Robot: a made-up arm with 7 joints.
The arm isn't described. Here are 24 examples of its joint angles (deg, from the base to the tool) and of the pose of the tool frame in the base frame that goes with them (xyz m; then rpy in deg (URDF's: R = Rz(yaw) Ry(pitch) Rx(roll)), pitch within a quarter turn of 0, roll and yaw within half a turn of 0).
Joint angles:
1: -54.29 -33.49 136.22 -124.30 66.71 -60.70 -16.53
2: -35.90 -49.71 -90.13 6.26 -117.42 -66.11 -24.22
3: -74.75 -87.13 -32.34 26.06 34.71 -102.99 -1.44
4: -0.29 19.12 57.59 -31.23 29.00 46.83 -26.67
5: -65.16 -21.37 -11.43 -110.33 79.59 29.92 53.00
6: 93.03 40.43 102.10 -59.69 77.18 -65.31 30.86
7: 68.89 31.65 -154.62 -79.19 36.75 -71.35 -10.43
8: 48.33 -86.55 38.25 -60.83 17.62 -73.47 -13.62
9: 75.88 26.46 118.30 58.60 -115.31 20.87 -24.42
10: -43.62 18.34 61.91 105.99 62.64 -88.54 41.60
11: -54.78 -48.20 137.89 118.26 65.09 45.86 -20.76
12: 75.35 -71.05 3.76 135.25 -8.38 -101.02 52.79
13: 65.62 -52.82 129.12 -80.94 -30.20 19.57 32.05
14: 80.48 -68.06 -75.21 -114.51 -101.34 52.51 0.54
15: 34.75 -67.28 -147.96 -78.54 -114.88 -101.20 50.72
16: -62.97 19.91 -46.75 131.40 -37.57 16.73 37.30
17: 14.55 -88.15 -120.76 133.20 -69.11 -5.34 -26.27
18: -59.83 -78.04 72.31 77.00 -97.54 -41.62 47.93
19: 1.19 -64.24 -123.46 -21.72 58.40 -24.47 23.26
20: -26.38 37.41 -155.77 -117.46 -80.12 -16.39 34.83
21: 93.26 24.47 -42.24 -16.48 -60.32 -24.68 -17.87
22: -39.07 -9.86 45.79 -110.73 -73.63 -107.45 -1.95
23: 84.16 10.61 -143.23 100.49 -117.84 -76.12 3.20
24: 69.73 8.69 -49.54 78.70 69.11 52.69 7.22
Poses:
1: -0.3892 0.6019 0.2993 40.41 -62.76 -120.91
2: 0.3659 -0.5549 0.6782 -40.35 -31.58 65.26
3: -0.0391 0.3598 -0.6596 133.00 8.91 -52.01
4: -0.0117 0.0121 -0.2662 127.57 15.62 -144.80
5: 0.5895 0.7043 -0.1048 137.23 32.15 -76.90
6: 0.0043 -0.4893 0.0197 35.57 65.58 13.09
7: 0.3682 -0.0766 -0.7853 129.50 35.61 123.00
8: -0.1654 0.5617 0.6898 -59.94 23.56 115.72
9: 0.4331 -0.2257 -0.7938 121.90 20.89 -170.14
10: -0.3913 0.5148 0.6618 -17.61 50.38 -129.46
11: 0.4582 -0.4086 0.2751 54.18 -35.20 -3.23
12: -0.0883 0.8100 0.7244 -118.74 -5.03 -51.95
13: 0.3538 0.5573 0.3880 -99.79 16.92 93.69
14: -0.1458 -0.4695 -0.2281 82.55 68.11 96.07
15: 0.2375 0.6274 -0.7737 6.87 -18.13 -141.25
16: -0.5321 0.5185 -0.1945 -15.25 46.16 -117.69
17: -0.3383 -0.5217 -0.3608 138.40 -24.27 -176.08
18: -0.4760 0.3678 0.9705 -100.04 43.96 -134.52
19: 0.3321 -0.3235 0.6743 -93.06 36.02 -98.53
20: 0.3093 0.6253 0.9437 -104.52 20.06 125.92
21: -0.7648 -0.0996 0.0702 -152.52 37.54 134.10
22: -0.4090 1.1038 0.2948 -126.21 -51.93 -15.08
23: -0.6725 -0.4094 0.0620 -18.11 -10.48 -24.36
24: 0.2155 -0.4502 0.2028 -154.03 -70.81 -173.31
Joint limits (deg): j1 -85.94..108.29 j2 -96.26..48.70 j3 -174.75..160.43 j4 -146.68..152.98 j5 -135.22..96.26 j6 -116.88..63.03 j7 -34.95..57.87
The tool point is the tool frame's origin. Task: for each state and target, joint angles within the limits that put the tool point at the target. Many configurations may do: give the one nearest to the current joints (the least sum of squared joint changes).
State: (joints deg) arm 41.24 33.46 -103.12 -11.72 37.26 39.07 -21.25
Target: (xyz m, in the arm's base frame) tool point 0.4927 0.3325 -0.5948
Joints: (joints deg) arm 54.49 42.02 -81.68 -36.28 80.52 42.46 -6.48
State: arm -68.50 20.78 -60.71 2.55 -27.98 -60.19 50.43
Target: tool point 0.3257 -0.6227 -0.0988
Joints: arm -73.66 -5.87 -61.56 3.87 -22.83 -17.03 54.15
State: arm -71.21 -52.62 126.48 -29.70 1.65 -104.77 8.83
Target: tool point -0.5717 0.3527 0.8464
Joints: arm -78.83 -44.45 125.77 -29.97 13.08 -99.14 6.27
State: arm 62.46 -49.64 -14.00 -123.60 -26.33 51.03 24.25
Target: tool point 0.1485 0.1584 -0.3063
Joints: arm 39.54 -35.05 -17.04 -129.15 -18.96 63.03 26.84
